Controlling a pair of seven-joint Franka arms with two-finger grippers.
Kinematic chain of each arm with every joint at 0, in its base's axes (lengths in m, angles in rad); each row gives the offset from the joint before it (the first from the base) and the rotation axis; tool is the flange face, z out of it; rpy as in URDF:
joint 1: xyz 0 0 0.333 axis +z
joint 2: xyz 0 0 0 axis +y
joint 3: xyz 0 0 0.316 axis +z
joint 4: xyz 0.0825 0 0 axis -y
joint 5: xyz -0.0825 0 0.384 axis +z
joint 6: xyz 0 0 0 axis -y
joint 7: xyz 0.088 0 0 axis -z
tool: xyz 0 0 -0.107 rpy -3.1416 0 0
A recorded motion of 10 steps. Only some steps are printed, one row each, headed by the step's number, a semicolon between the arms.
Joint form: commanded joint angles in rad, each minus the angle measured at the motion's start. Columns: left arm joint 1, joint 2, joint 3, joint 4, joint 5, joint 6, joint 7; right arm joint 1, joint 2, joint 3, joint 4, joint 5, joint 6, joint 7.
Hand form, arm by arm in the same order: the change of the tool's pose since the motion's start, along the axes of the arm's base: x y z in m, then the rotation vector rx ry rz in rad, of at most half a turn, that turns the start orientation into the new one. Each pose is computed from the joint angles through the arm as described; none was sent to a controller.
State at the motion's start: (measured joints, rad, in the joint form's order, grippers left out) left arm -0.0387 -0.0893 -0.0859 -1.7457 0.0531 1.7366 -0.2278; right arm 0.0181 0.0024 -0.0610 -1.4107 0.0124 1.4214 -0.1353
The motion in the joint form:
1: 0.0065 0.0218 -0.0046 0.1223 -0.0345 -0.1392 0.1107; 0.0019 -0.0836 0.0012 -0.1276 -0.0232 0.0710 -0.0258
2: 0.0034 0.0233 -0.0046 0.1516 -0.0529 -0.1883 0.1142; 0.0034 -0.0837 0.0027 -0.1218 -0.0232 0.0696 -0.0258
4: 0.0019 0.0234 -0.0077 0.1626 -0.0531 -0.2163 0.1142; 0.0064 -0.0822 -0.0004 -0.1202 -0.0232 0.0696 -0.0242
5: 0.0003 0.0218 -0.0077 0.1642 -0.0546 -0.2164 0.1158; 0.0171 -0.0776 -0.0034 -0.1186 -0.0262 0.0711 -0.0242
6: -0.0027 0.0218 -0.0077 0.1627 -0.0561 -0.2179 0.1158; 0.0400 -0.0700 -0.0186 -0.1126 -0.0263 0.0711 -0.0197
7: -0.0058 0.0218 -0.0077 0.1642 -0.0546 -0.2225 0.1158; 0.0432 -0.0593 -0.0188 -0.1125 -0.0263 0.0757 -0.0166
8: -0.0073 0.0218 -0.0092 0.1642 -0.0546 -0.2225 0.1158; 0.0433 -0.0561 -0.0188 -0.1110 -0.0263 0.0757 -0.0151
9: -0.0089 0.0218 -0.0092 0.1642 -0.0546 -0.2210 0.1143; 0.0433 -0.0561 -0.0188 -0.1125 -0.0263 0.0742 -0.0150
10: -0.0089 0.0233 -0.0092 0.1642 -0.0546 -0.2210 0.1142; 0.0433 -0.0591 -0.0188 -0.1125 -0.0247 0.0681 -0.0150
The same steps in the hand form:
1: -0.0040 -0.0012 0.0338 -0.0235 0.0464 -0.1022; -0.0180 -0.0019 -0.0081 -0.0196 -0.0261 0.0258
2: -0.0088 -0.0043 0.0424 -0.0402 0.0692 -0.1088; -0.0182 -0.0003 -0.0054 -0.0199 -0.0307 0.0288
4: -0.0120 -0.0064 0.0450 -0.0388 0.0863 -0.1129; -0.0177 -0.0005 -0.0055 -0.0197 -0.0308 0.0271
5: -0.0126 -0.0074 0.0466 -0.0402 0.0834 -0.1163; -0.0159 0.0032 -0.0070 -0.0226 -0.0292 0.0345
6: -0.0130 -0.0091 0.0457 -0.0413 0.0866 -0.1194; -0.0133 0.0070 -0.0082 -0.0219 -0.0276 0.0377
7: -0.0137 -0.0105 0.0460 -0.0395 0.0896 -0.1222; -0.0091 0.0087 -0.0134 -0.0224 -0.0217 0.0377
8: -0.0139 -0.0121 0.0460 -0.0393 0.0897 -0.1252; -0.0081 0.0089 -0.0144 -0.0225 -0.0200 0.0363
9: -0.0139 -0.0130 0.0461 -0.0394 0.0882 -0.1254; -0.0082 0.0089 -0.0152 -0.0224 -0.0170 0.0362
10: -0.0134 -0.0130 0.0454 -0.0394 0.0897 -0.1252; -0.0098 0.0090 -0.0142 -0.0205 -0.0139 0.0364

